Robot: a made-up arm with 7 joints.
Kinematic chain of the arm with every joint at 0, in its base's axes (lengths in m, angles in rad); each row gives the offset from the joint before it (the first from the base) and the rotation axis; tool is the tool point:
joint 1: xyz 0 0 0 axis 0 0.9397 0.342
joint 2: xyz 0 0 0 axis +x
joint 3: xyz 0 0 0 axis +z
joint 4: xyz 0.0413 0 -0.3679 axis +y
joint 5: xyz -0.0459 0 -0.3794 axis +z
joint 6: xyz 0 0 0 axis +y
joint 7: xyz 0 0 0 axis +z
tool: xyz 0 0 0
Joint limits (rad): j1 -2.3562..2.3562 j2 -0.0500..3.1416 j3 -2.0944..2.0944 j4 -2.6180..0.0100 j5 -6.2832..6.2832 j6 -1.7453..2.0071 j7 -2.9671..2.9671
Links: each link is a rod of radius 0.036 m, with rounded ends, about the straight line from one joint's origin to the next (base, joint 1, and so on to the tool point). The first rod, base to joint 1, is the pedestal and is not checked.
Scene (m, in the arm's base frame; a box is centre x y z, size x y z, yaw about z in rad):
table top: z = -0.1
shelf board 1: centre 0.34 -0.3 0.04 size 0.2 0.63 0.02 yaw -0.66
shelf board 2: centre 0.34 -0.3 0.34 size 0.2 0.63 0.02 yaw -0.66
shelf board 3: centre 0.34 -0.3 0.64 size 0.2 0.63 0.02 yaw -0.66
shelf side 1: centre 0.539 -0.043 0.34 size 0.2 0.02 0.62 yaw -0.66
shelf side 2: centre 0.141 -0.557 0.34 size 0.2 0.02 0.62 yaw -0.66
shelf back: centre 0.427 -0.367 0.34 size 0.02 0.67 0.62 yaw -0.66
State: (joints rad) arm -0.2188 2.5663 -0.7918 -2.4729 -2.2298 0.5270 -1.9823
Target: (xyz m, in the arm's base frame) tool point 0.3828 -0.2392 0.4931
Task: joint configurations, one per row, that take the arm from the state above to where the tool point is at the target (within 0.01 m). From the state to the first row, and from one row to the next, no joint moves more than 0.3 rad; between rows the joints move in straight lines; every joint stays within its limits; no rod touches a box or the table.
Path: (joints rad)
1: -0.3039 2.7345 -0.5664 -2.2103 -2.3517 0.6640 -2.1264
2: -0.3890 2.9027 -0.3409 -1.9477 -2.4737 0.8010 -2.2705
3: -0.4741 3.0709 -0.1155 -1.6851 -2.5956 0.9381 -2.4146
4: -0.2513 3.0945 0.1790 -1.5186 -2.4737 0.8010 -2.2705
5: -0.0284 3.1180 0.4735 -1.3521 -2.3517 0.6640 -2.1264
6: 0.1945 3.1416 0.7680 -1.1857 -2.2298 0.5270 -1.9823

